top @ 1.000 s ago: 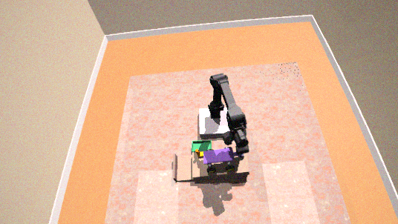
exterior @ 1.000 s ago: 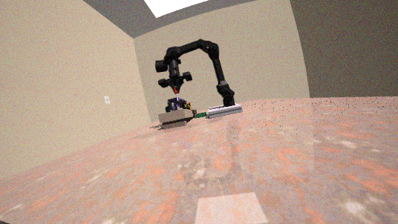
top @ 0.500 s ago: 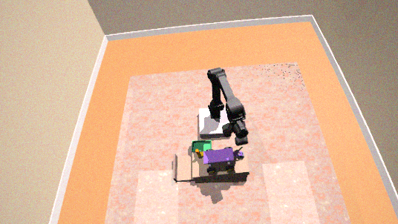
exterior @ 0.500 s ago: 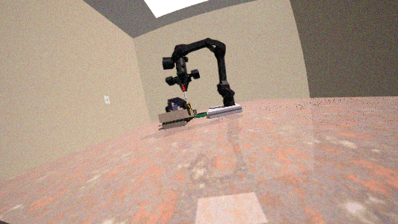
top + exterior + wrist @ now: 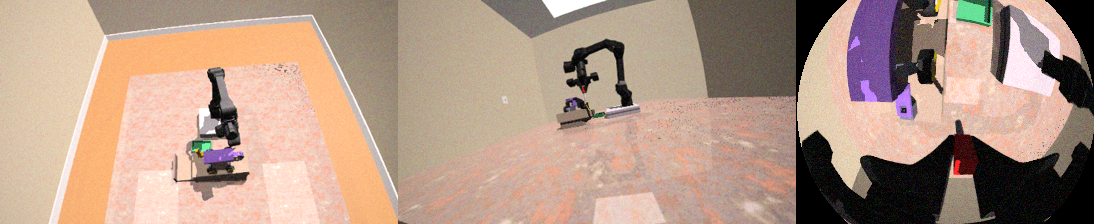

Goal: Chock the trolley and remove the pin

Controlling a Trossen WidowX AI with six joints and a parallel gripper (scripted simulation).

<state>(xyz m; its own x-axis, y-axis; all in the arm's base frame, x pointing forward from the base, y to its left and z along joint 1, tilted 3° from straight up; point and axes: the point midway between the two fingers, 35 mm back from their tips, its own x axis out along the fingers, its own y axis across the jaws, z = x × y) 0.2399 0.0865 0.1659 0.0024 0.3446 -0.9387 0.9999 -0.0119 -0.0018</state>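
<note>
Right now my gripper tip is 210 mm to the left of the green tray, 180 mm above it and 30 mm past it. From my gripper tip the other things lie so: purple trolley: 100 mm to the right, 100 mm ahead, 60 mm below; ramp: 130 mm below, 100 mm to the right, 100 mm ahead; red-headed stop pin: right at my gripper tip.
</note>
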